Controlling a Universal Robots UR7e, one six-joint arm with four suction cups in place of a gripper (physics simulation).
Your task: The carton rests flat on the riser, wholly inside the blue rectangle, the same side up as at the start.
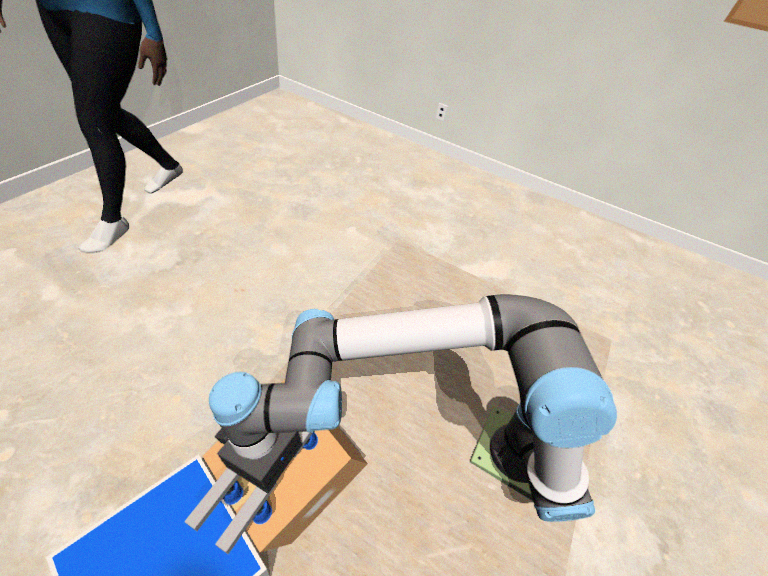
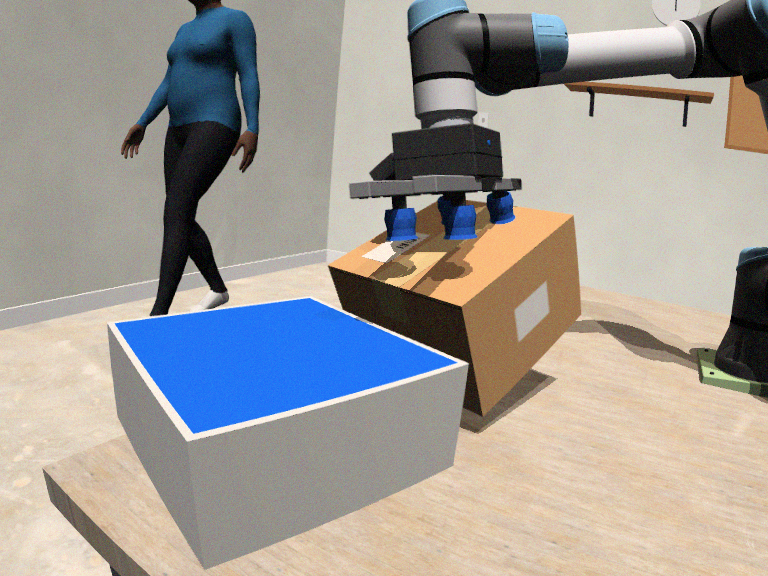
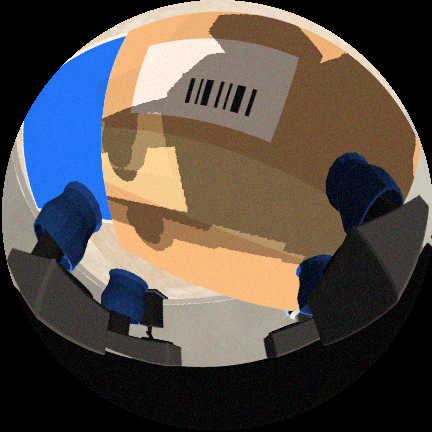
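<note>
The brown carton (image 1: pixel 321 477) (image 2: pixel 496 257) (image 3: pixel 241 181), barcode label on top, hangs tilted beside the riser. Its side toward the riser is raised and its lower far edge is at the floor. My suction gripper (image 1: pixel 268 474) (image 2: pixel 450 220) (image 3: pixel 217 250) sits on the carton's top; two cups press on it and the other two overhang its edge. The white riser (image 2: pixel 325 457) carries the blue rectangle (image 1: pixel 153 532) (image 2: pixel 268 354) (image 3: pixel 60 120), which is bare. The carton's raised near edge is about level with the riser's top and just behind its rim.
A person (image 1: pixel 113 114) (image 2: pixel 199 143) in a blue top walks along the wall behind the riser. The arm's base (image 1: pixel 559 474) stands on a green plate (image 1: pixel 487 446) to the right. A wall shelf (image 2: pixel 622 88) is behind the arm.
</note>
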